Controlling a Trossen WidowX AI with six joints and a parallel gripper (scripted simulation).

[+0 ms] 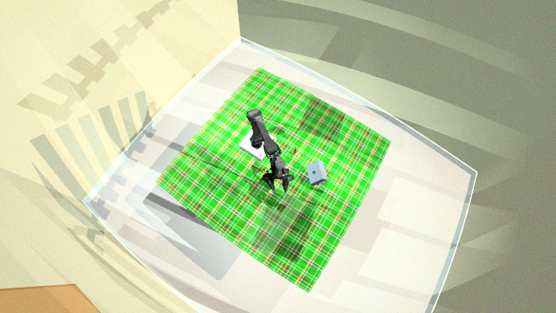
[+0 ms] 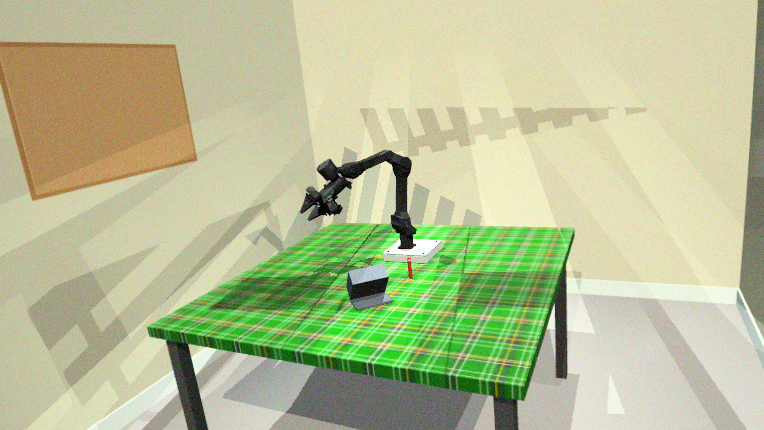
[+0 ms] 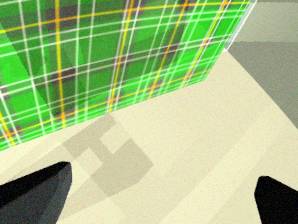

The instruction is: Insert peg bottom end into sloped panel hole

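My gripper tip is now 370 mm to the right of the red peg, 210 mm above it and 110 mm past it. Also, from my gripper tip: grey sloped panel 300 mm to the left, 200 mm below, 110 mm ahead.
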